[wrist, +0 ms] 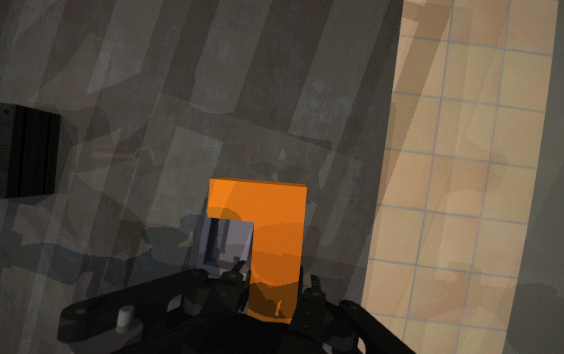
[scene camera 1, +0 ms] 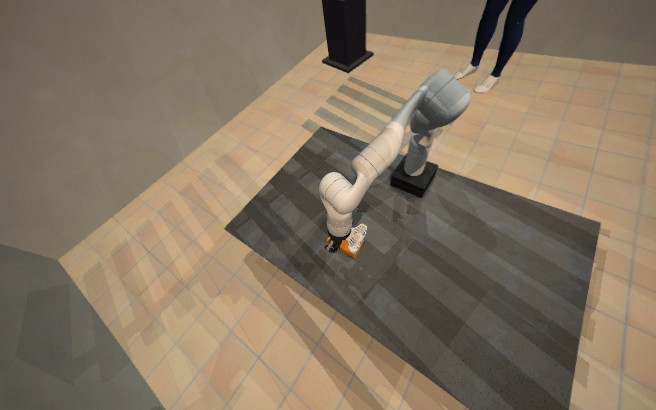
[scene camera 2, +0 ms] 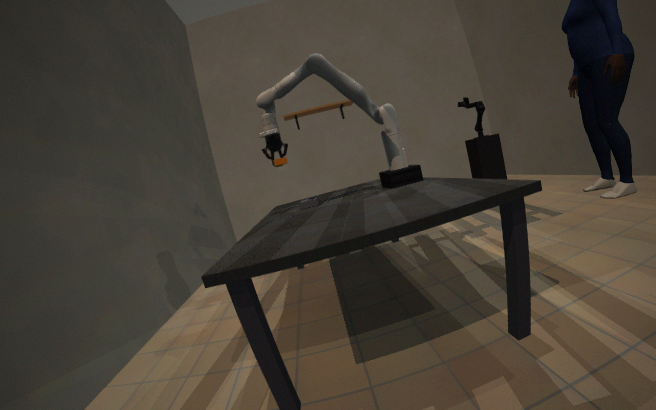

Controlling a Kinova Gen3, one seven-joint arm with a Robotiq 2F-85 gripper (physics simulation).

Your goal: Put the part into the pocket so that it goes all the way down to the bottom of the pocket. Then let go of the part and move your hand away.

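Places are measured from the arm's base along level axes (x left, y ahead, z down), in millimetres.
Pixels of known places: gripper, between the fingertips: (wrist: 277,273) (scene camera 1: 339,245) (scene camera 2: 279,165); arm's base, origin of its link: (scene camera 1: 413,168) (scene camera 2: 398,168).
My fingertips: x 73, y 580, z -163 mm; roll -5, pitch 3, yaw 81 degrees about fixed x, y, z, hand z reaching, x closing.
Ahead of a thing's pixels: the offset from my fingertips to its top centre. Level surfaces: height alone.
The part is an orange L-shaped block @[dx +10, dy -19, dz -30 mm] (scene camera 1: 350,250) (scene camera 2: 280,162) (wrist: 277,225). My gripper (scene camera 1: 332,246) (scene camera 2: 275,162) (wrist: 277,273) is shut on its long leg and holds it high above the table. In the wrist view the short leg points left at the far end. The grey pocket block @[dx -74, dy -90, dz +206 mm] (scene camera 2: 309,202) (wrist: 227,245) lies on the table below; in the wrist view it shows left of the long leg, under the inner corner, with part of its recess visible. The orange part hides the rest of it. In scene camera 1 the pocket block is hidden behind the part and gripper.
The dark table @[dz +242 mm] (scene camera 1: 475,280) (scene camera 2: 340,225) (wrist: 280,65) lies under the arm. The arm's black base (scene camera 1: 414,178) (scene camera 2: 401,176) (wrist: 31,151) stands on it. A table edge runs along the right in the wrist view. A person and a black pedestal (scene camera 1: 346,35) (scene camera 2: 486,157) stand beyond the table.
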